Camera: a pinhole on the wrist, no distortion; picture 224 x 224 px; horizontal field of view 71.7 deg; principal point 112.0 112.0 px. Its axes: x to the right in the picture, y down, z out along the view. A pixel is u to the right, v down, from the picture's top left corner.
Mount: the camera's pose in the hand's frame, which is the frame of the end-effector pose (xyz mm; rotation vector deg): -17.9 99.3 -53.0 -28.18 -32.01 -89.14
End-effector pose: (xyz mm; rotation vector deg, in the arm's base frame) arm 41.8 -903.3 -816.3 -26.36 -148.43 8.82
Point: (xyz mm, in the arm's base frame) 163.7 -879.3 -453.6
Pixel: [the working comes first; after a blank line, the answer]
In the camera's frame: -117.7 78.0 -324.3

behind the camera
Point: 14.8 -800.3 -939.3
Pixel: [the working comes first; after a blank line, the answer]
In the camera's frame: 94.1 28.7 141.6

215 143
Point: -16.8 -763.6 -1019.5
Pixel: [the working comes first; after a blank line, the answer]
In the camera's frame: 114.2 34.1 233.0

188 135
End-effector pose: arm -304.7 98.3 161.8 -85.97 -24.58 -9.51
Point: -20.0 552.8 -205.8
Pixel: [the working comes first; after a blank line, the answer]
In the camera's frame: -35.5 223.1 581.5

103 171
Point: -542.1 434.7 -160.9
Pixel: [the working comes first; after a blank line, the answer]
In the camera's frame: 167.1 -248.4 422.7

173 21
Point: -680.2 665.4 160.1
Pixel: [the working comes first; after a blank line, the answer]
In the camera's frame: 582.2 -194.0 417.6

outside the picture
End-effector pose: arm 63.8 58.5 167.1 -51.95 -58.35 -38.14
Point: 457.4 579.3 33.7
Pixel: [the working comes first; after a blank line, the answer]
In the camera's frame: -213.2 19.6 562.6

53 117
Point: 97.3 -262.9 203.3
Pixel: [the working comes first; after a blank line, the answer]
In the camera's frame: 37.3 77.6 -332.7

behind the camera
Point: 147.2 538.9 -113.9
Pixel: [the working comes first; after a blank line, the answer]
In the camera's frame: 16.9 -223.9 476.4

118 39
